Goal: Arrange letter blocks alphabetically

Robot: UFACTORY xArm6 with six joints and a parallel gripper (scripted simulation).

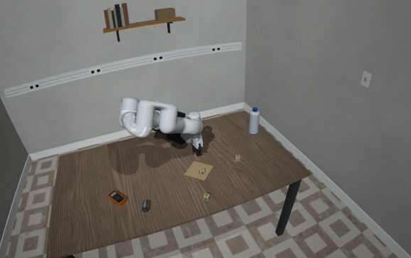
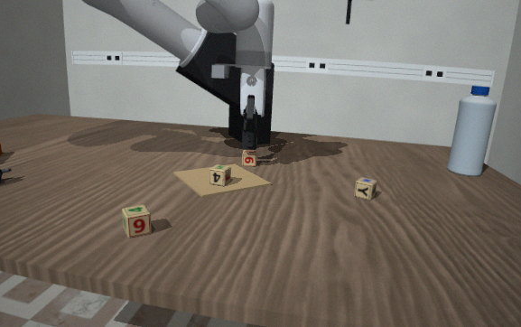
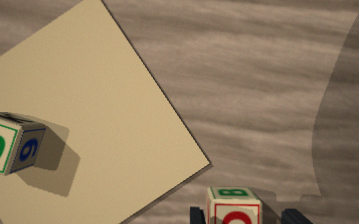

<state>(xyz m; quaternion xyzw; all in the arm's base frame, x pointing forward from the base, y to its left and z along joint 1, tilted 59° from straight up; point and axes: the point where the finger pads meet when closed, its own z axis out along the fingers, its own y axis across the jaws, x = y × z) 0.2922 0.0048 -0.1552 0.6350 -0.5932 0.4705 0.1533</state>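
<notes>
My hand is 100 mm short of the tan mat, 70 mm to the left of it and 60 mm above it. From my hand the other things lie so: white bottle (520 mm to the left, 50 mm ahead, 40 mm above); orange meter (590 mm to the right, 50 mm below, 20 mm behind); grey device (480 mm to the right, 130 mm ahead, 40 mm below).
</notes>
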